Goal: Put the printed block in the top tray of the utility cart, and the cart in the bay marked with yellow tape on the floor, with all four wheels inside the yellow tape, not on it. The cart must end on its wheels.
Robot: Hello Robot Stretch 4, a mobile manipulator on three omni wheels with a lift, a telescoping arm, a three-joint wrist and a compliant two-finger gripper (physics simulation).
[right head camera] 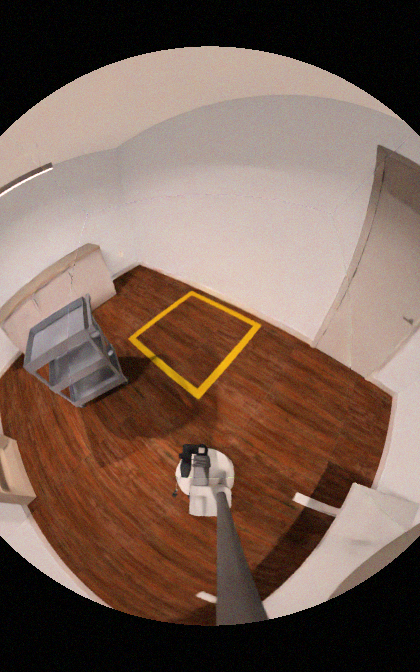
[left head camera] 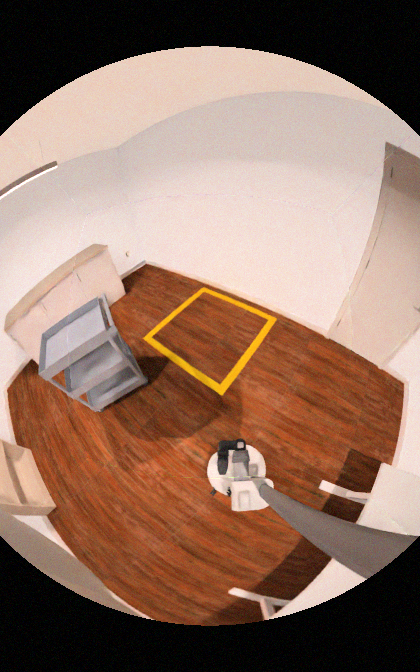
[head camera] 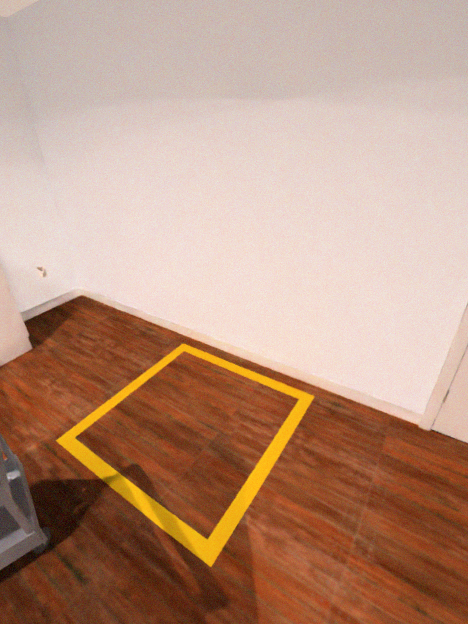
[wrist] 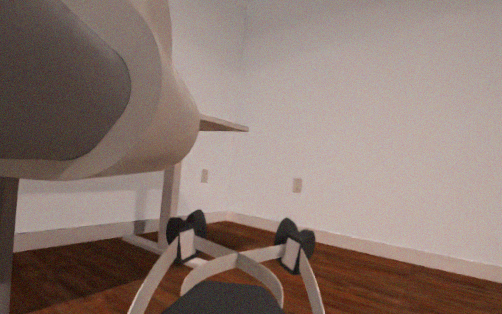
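Observation:
The grey three-tray utility cart (left head camera: 80,352) (right head camera: 57,348) stands upright left of the bay, outside the tape. In the head camera view, part of the cart (head camera: 22,544) shows at the lower left edge. The yellow tape (head camera: 265,463) (left head camera: 245,355) (right head camera: 227,360) marks a four-sided bay near the back wall; no wheels are inside it. The printed block does not show in these views, and none is seen on the visible part of the top tray. My gripper (wrist: 241,231) is open, with its fingertips apart and nothing between them.
A low cabinet (left head camera: 95,275) (right head camera: 85,280) stands behind the cart. A door (left head camera: 395,260) (right head camera: 375,280) is right of the bay. A pale shelf unit (left head camera: 45,506) (right head camera: 17,495) is at the left edge. A white table (left head camera: 395,500) (right head camera: 370,520) is at the lower right.

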